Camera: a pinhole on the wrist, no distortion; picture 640 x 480 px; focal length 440.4 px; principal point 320.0 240.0 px. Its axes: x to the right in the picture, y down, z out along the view. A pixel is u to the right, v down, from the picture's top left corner.
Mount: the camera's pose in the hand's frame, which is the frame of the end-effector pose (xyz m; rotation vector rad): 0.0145 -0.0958 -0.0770 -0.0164 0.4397 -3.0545
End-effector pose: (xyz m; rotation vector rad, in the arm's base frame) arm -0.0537 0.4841 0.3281 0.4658 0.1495 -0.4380
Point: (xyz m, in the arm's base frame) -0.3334 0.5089 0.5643
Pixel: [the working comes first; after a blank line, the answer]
In the camera's frame: 0.3259 -0.1755 0.2217

outside the picture
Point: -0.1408 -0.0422 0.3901
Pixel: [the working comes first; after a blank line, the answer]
In the camera's frame: -0.0690 0.2255 0.4551

253.2 458.2
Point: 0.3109 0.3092 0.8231
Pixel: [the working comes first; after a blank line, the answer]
In the camera's frame: -0.2761 -0.4600 0.5023

outside the picture
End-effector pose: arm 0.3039 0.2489 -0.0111 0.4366 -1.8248 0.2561
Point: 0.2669 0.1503 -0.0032
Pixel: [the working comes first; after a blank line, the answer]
In the camera's frame: -0.0193 -0.0615 0.1336

256.5 37.1
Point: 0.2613 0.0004 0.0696
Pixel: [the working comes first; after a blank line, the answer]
In the camera's frame: -0.1072 0.0563 0.2123

97.6 356.7
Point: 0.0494 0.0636 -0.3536
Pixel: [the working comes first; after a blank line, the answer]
In the camera's frame: 0.2479 -0.1646 0.4428

566.6 76.3
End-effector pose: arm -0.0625 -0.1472 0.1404 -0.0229 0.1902 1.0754
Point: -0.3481 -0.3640 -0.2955
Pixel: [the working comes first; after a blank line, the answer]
In the camera's frame: 0.2495 -0.0980 -0.4639

behind the camera
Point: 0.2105 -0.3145 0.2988
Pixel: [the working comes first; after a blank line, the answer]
In the camera's frame: 0.0734 0.1278 0.3014

427.2 426.6
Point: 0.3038 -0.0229 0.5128
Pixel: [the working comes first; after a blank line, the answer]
In the camera's frame: -0.1915 -0.0006 0.5315

161.4 239.5
